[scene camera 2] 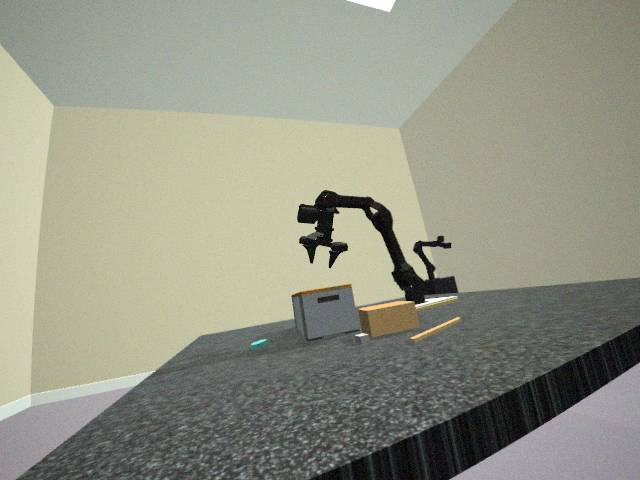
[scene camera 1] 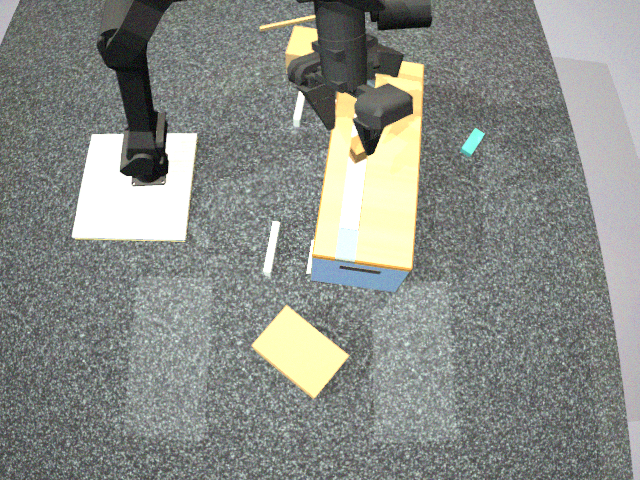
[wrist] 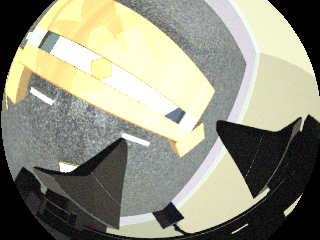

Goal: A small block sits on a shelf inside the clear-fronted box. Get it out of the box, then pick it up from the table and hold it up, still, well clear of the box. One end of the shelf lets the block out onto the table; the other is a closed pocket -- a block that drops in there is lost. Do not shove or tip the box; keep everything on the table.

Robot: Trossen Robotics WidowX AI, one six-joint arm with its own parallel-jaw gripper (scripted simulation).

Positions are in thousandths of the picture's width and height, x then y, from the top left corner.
Labels:
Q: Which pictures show my gripper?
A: Scene camera 2, scene camera 1 and the wrist view: all of them.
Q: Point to a tan box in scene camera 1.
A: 462, 726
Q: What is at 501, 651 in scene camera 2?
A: A long box.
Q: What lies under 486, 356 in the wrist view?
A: A long box.

